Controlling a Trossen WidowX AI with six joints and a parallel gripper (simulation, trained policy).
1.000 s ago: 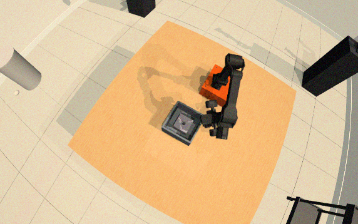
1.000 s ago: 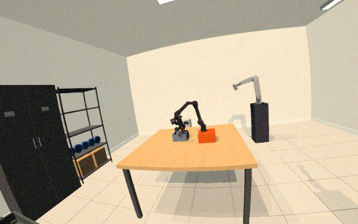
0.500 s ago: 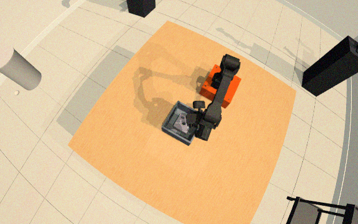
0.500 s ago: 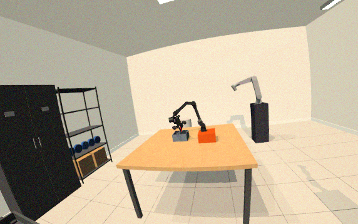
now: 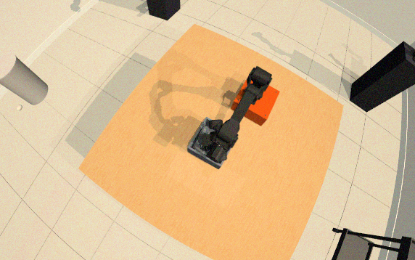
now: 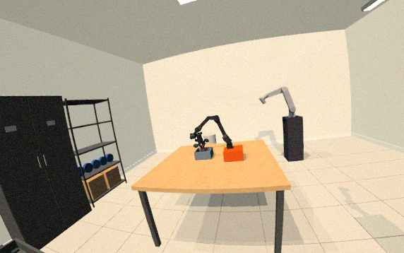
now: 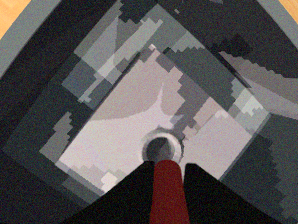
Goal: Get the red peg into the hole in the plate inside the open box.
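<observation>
My gripper tip is 10 mm to the right of the red peg and 20 mm below it. The rest, counted from my gripper tip: grey box (10 mm behind, 70 mm below); then pale plate (10 mm behind, 50 mm below).
</observation>
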